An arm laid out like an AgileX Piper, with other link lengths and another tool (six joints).
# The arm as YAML. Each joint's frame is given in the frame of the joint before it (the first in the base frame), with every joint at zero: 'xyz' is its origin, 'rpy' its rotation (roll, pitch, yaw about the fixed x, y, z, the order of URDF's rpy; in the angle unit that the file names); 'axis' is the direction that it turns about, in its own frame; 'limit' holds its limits. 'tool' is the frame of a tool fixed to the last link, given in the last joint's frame.
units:
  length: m
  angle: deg
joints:
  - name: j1
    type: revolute
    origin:
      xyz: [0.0, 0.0, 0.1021]
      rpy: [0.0, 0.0, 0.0]
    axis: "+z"
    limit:
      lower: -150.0
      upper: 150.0
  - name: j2
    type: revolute
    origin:
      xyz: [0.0, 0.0, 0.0]
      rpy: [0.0, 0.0, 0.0]
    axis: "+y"
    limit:
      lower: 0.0
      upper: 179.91
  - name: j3
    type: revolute
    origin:
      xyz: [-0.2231, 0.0, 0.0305]
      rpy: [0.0, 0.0, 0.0]
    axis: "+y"
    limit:
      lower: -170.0
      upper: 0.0
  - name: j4
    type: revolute
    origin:
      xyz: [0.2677, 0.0, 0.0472]
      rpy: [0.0, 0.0, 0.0]
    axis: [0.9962, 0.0, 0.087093]
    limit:
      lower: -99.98
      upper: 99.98
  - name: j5
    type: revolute
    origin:
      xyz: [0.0, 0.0, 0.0]
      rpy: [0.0, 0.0, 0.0]
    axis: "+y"
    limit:
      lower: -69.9
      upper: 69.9
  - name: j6
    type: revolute
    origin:
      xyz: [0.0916, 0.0, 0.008]
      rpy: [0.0, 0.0, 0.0]
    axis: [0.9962, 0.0, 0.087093]
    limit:
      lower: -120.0
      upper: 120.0
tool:
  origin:
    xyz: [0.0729, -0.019, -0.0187]
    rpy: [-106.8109, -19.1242, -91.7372]
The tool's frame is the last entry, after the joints.
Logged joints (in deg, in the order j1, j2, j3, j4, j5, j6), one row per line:
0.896, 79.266, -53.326, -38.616, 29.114, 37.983
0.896, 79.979, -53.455, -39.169, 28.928, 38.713
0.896, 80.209, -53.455, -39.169, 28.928, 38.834
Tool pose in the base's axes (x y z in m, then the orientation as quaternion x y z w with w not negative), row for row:
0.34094, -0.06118, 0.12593, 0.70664, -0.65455, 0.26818, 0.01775
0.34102, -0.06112, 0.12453, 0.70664, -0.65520, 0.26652, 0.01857
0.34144, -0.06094, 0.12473, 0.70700, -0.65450, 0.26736, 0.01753
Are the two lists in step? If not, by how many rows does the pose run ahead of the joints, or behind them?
The pose runs 1 row ahead of the joints: the pose in row i belongs to the joints in row i + 1.
